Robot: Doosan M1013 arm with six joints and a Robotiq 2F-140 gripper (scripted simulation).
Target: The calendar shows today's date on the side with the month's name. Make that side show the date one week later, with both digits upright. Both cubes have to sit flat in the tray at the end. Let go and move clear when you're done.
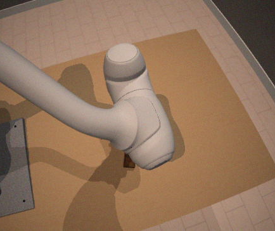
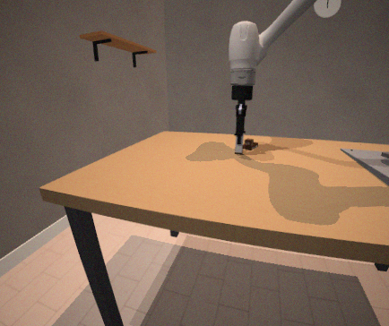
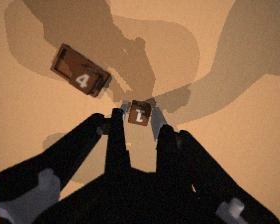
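My hand is 30 mm above the cube. Also, from my hand: tray (40 mm behind, 100 mm to the right, 30 mm below).
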